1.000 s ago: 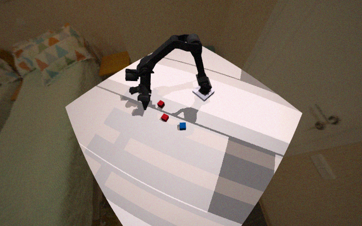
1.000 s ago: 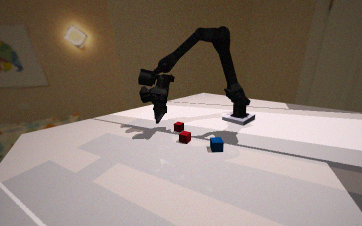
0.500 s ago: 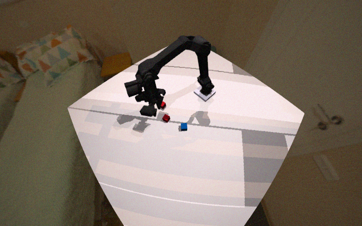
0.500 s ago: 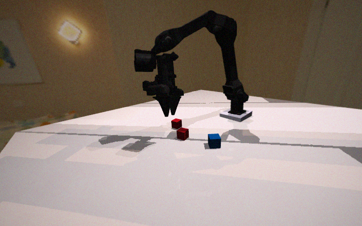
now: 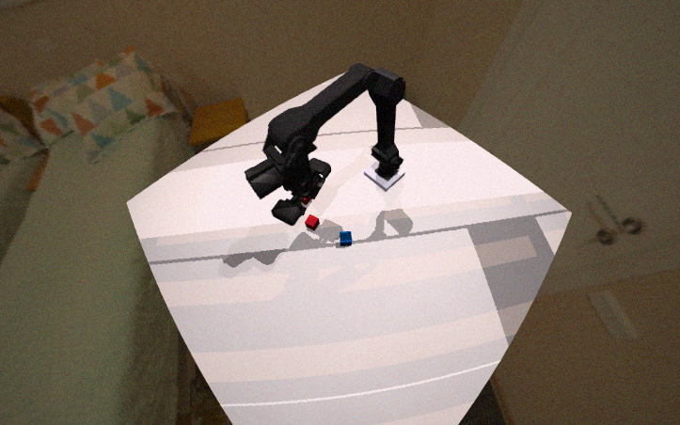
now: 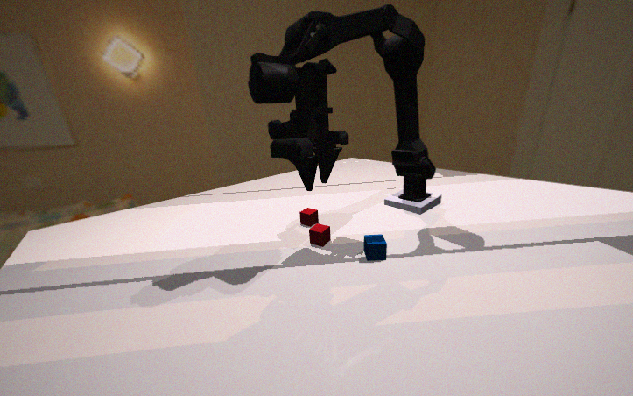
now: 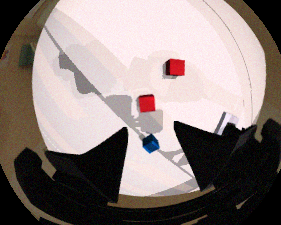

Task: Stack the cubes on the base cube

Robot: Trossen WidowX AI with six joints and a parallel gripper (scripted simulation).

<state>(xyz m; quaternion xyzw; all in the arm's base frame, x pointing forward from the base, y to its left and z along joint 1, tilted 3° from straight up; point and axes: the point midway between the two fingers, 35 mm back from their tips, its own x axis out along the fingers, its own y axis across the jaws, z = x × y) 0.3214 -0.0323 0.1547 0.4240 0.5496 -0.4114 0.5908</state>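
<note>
The blue base cube lies 40 mm behind my gripper tip, 110 mm to the left of it and 110 mm below it.
</note>
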